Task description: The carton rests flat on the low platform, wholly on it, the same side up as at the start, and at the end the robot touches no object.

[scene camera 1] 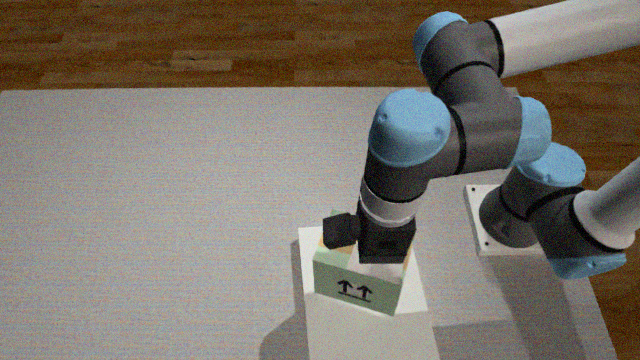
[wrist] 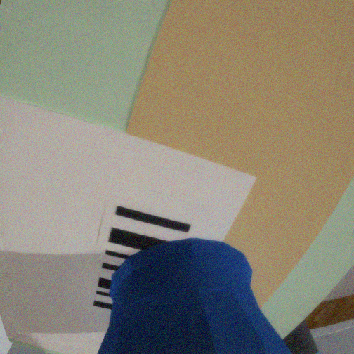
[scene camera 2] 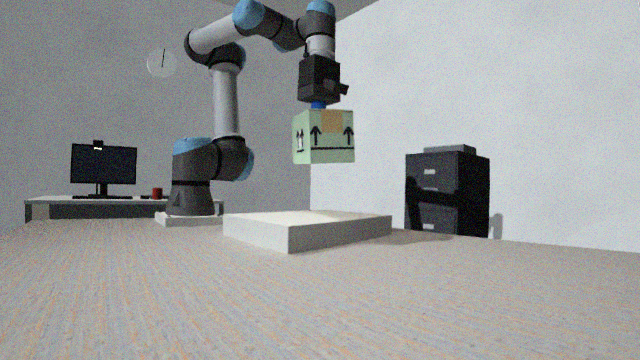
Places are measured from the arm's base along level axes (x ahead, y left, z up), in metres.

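Pixels of known places: arm's base, link origin: (scene camera 1: 511, 218) (scene camera 2: 190, 213).
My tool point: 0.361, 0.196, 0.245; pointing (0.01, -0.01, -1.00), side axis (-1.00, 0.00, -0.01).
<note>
For each thing: its top centre in the pictures, then the offset to it from my tool point, as dx, dy, dz. Level surfaces: height alone.
- light green carton, top centre: (scene camera 1: 366, 245) (scene camera 2: 321, 111) +0.014, -0.002, +0.018
- low white platform, top centre: (scene camera 1: 364, 292) (scene camera 2: 309, 215) -0.005, -0.016, -0.223
- table, surface height: dz -0.271
The light green carton (scene camera 1: 356, 284) (scene camera 2: 322, 145) (wrist: 60, 55) hangs in the air, upright, with its arrows pointing up and a clear gap between it and the low platform. Its top, seen in the wrist view, has brown tape and a white barcode label. My blue suction cup, the gripper (scene camera 2: 318, 105) (wrist: 182, 280), sits on the carton's top and holds it; in scene camera 1 the cup is hidden behind the black tool body. The low white platform (scene camera 1: 367, 335) (scene camera 2: 255, 235) stands on the table below the carton.
The arm's base plate (scene camera 1: 474, 215) (scene camera 2: 192, 220) stands beside the platform on the table (scene camera 1: 150, 200) (scene camera 2: 320, 310). Behind the table are a desk with a monitor (scene camera 2: 103, 164), a red cup (scene camera 2: 157, 193) and a dark filing cabinet (scene camera 2: 430, 162).
</note>
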